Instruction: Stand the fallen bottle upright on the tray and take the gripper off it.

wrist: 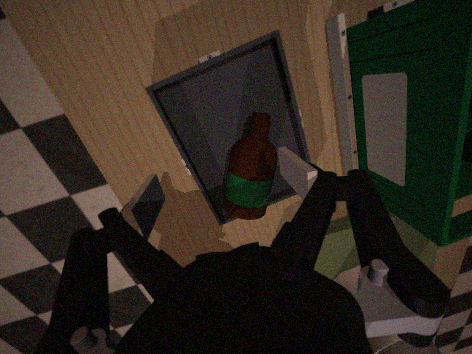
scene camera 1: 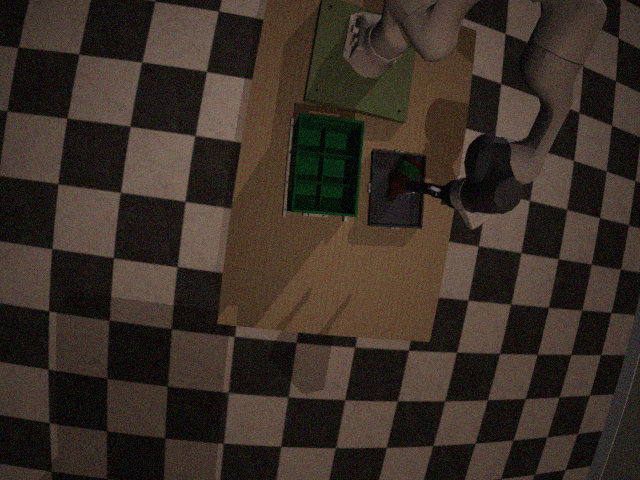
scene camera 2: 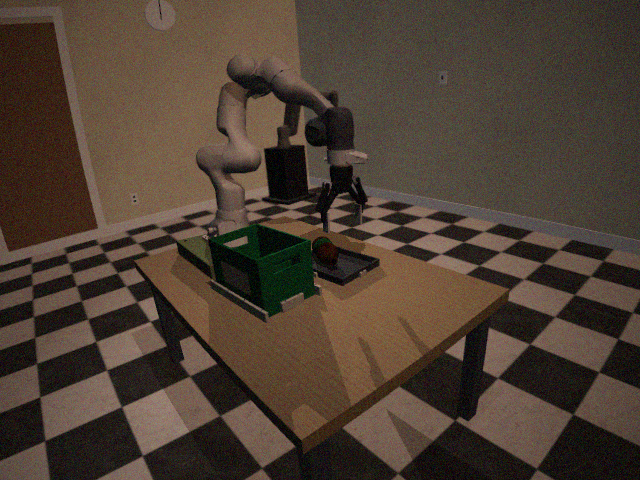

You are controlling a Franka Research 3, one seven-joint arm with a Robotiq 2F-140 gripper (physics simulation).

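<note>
The brown bottle [scene camera 1: 397, 184] [scene camera 2: 326, 253] [wrist: 254, 159] with a green label lies on its side in the dark tray [scene camera 1: 381, 211] [scene camera 2: 356, 270] [wrist: 212, 95]. In the wrist view its neck points to the upper part of the tray and its base is at the tray's lower edge. My gripper [scene camera 1: 412, 188] [scene camera 2: 343, 219] [wrist: 220, 173] is open and empty, fingers pointing down, above the table. In the wrist view the bottle appears nearer the right finger. In scene camera 1 the fingers partly cover the tray's right side and overlap the bottle's edge.
A green crate [scene camera 1: 360, 170] [scene camera 2: 286, 276] [wrist: 430, 150] with compartments stands beside the tray, its walls higher than the tray's. Light strips [scene camera 2: 240, 300] [wrist: 343, 95] run along its base. A green plate [scene camera 1: 330, 77] lies under the arm's base on the wooden table [scene camera 1: 382, 289] [scene camera 2: 392, 320].
</note>
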